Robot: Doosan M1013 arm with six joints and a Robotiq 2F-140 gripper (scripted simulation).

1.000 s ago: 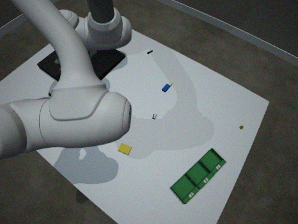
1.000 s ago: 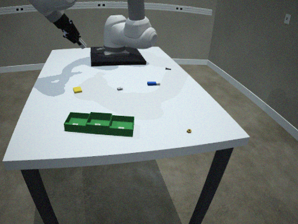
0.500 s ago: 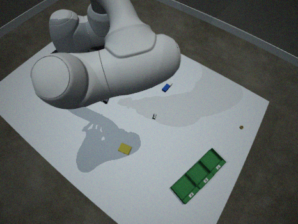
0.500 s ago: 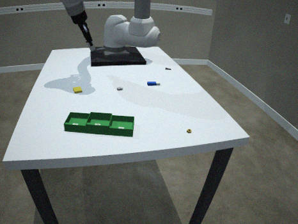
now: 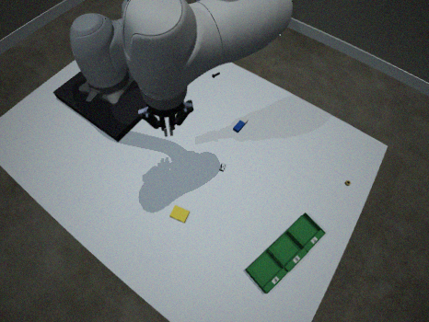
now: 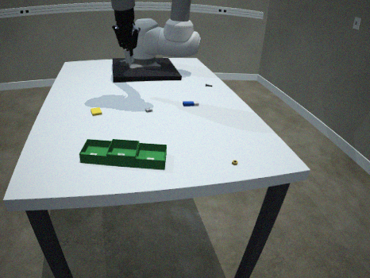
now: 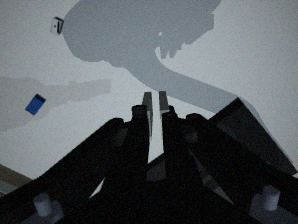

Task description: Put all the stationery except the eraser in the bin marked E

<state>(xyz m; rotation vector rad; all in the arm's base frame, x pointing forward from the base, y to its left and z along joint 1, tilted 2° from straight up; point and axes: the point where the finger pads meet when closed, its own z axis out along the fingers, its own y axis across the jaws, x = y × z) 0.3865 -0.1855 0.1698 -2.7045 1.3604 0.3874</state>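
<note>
My hand is 440 mm short of the green bin tray, 180 mm above it and 140 mm to the left of it. Round my hand: flat yellow block: 190 mm below, 160 mm to the right, 100 mm ahead; blue eraser: 240 mm to the left, 190 mm below, 150 mm ahead; white pencil sharpener: 190 mm below, 160 mm ahead, 40 mm to the left.
</note>
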